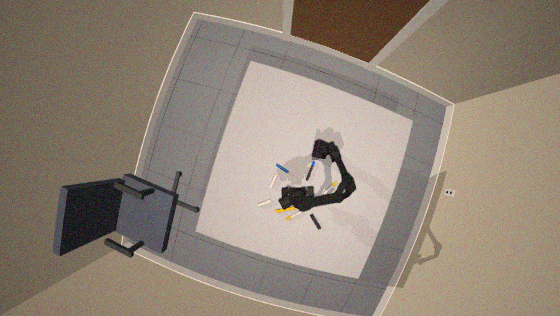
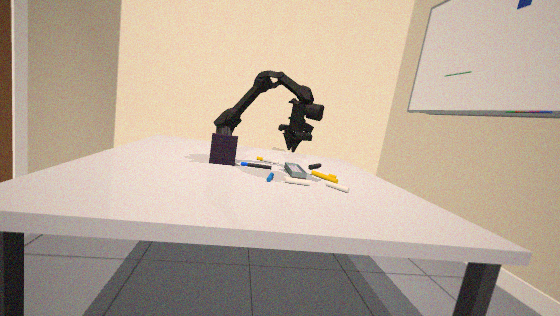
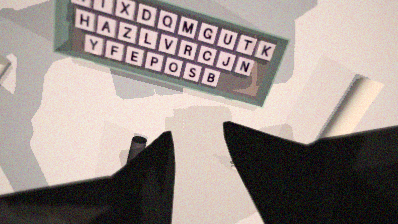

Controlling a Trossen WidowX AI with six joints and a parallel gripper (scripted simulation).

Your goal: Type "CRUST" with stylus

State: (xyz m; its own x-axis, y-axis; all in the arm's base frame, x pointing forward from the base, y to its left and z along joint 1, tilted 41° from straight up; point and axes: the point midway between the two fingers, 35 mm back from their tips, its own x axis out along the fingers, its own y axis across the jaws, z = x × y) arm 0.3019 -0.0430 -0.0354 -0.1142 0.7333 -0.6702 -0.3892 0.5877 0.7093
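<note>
The blue stylus lies 8 cm behind my gripper tip, 10 cm to the right of it and 9 cm below it. From my gripper tip the other things lie so: stylus tip 7 cm behind, 7 cm to the right, 9 cm below; blue-and-black pen 16 cm behind, 5 cm to the left, 9 cm below; yellow pen 17 cm ahead, 1 cm to the right, 9 cm below.
</note>
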